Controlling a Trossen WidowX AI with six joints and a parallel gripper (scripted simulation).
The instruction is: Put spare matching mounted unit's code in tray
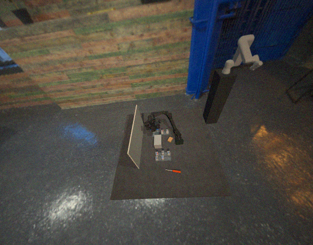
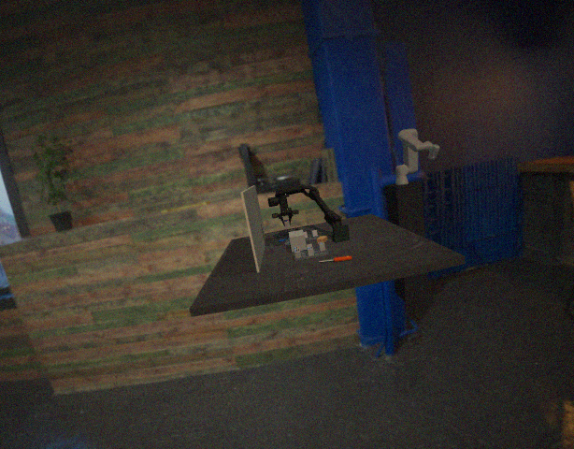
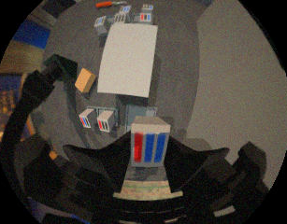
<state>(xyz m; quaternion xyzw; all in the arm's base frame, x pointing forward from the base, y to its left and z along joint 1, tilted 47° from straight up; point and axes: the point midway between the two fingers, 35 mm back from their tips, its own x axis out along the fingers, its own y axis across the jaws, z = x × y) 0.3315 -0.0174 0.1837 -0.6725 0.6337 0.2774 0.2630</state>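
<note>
My gripper tip is now 13 cm above the tray, 4 cm to the left of it and 1 cm past it. The rest, counted from my gripper tip: mounted unit 14 cm to the left, 8 cm below, 5 cm behind; then spare 3 cm above; then thin panel 20 cm ahead, 12 cm to the left, 9 cm above.
</note>
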